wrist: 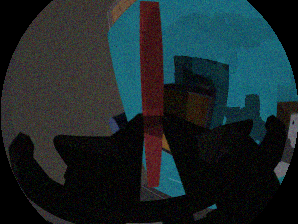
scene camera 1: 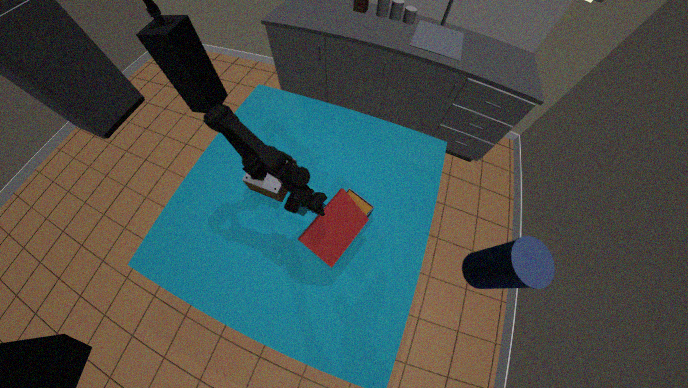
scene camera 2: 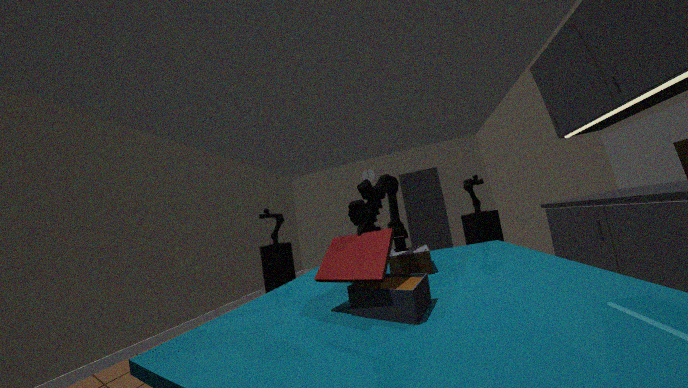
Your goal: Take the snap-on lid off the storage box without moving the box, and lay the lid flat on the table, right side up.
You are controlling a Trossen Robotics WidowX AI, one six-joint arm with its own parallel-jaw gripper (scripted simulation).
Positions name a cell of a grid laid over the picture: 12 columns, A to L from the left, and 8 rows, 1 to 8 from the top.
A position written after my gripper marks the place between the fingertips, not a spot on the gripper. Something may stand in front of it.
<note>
My gripper (scene camera 1: F5) carries a red lid (scene camera 2: G6). Further things: a dark storage box (scene camera 2: H7).
The red lid shows as well in the wrist view (wrist: G3) and in scene camera 1 (scene camera 1: F5). The dark storage box also shows in the wrist view (wrist: H4). My gripper is seen too in the wrist view (wrist: G5) and in scene camera 2 (scene camera 2: G5).
</note>
